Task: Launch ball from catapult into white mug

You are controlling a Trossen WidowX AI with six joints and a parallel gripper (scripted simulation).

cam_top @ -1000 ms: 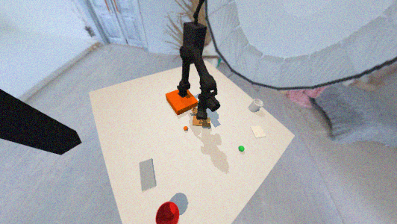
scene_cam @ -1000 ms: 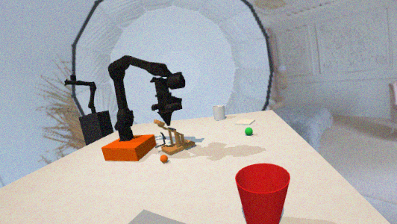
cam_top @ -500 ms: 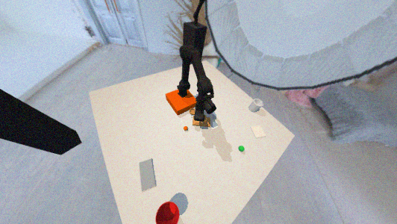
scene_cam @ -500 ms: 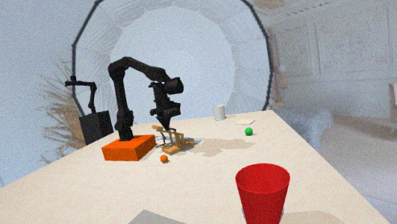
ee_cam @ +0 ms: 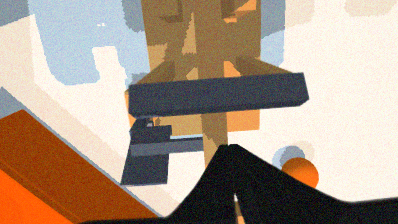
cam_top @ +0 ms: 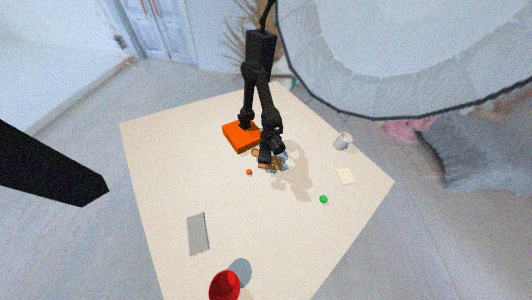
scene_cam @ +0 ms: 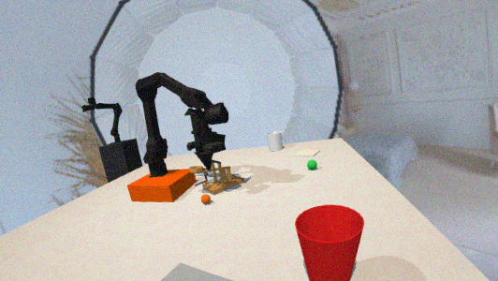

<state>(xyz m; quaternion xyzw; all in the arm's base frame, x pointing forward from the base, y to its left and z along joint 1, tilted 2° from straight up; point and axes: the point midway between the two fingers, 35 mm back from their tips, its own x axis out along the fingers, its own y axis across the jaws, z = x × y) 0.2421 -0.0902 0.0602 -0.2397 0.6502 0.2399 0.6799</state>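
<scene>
Right now the catapult is 1 cm behind my gripper tip, 2 cm to the left of it and 3 cm below it. The rest, counted from my gripper tip: orange ball (1 cm behind, 10 cm to the right, 7 cm below); grey flat plate (5 cm ahead, 45 cm to the right, 8 cm below); green ball (39 cm ahead, 8 cm to the left, 6 cm below).
</scene>
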